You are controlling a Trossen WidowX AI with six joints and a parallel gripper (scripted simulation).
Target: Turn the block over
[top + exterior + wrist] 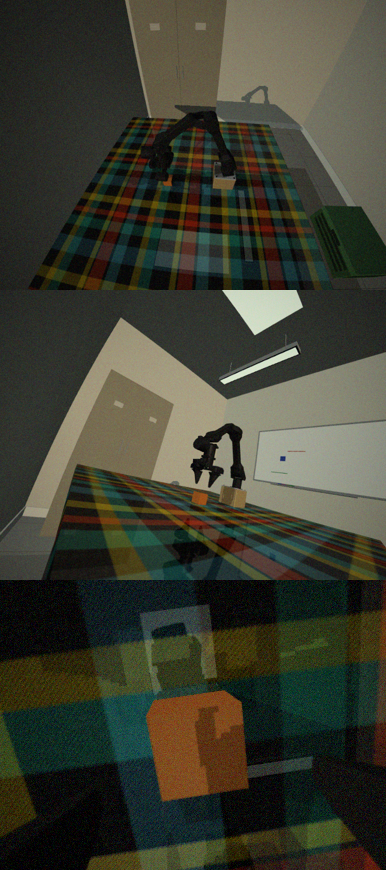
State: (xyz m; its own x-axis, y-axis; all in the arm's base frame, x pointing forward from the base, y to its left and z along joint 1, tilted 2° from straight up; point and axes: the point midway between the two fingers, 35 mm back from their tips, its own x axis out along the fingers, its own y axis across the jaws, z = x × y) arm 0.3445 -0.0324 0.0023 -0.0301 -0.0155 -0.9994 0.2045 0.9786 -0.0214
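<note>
The orange block lies 1 cm behind my gripper tip and 6 cm below it.
</note>
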